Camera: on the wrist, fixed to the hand. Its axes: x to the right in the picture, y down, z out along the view.
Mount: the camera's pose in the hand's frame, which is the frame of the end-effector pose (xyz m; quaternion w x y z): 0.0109 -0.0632 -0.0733 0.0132 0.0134 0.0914 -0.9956
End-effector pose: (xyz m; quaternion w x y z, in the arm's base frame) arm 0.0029 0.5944 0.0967 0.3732 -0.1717 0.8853 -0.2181
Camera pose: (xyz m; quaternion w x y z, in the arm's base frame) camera -0.0493 0.5548 0.1687 0.2908 0.8587 0.1281 0.4020
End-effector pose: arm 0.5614 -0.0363 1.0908 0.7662 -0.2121 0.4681 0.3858
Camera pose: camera 0.5736 -0.1210 1.0443 0.3543 -0.4939 -0.1298 -0.7834
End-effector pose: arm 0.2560 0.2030 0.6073 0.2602 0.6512 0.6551 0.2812
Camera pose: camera 0.1593 0.2121 0.6147 0.2148 -0.6659 0.6846 -0.2046
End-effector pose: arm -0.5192 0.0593 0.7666 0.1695 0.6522 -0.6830 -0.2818
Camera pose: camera -0.4260 0.0371 0.7843 0.2246 -0.7167 -0.6521 0.1037
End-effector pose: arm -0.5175 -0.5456 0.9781 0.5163 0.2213 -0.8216 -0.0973
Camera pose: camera -0.4395 -0.6014 0.9952 0.0179 -0.8367 -0.2554 0.4841
